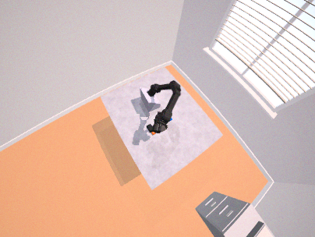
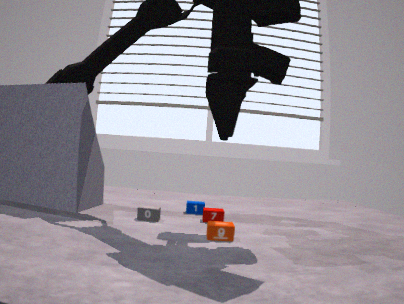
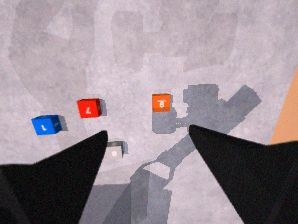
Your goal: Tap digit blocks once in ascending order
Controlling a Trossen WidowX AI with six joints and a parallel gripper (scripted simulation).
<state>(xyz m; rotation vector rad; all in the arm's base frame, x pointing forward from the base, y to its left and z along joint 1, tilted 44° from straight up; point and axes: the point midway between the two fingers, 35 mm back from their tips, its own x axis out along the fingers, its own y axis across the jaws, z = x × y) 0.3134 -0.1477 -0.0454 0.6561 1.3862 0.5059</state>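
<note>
Now: the grey block 120 mm below my gripper tip, 100 mm behind it and 70 mm to the left of it. Round my gripper tip: orange block (120 mm below, 30 mm to the right); then red block (120 mm below, 100 mm to the left); then blue block (190 mm to the left, 120 mm below, 20 mm behind).
</note>
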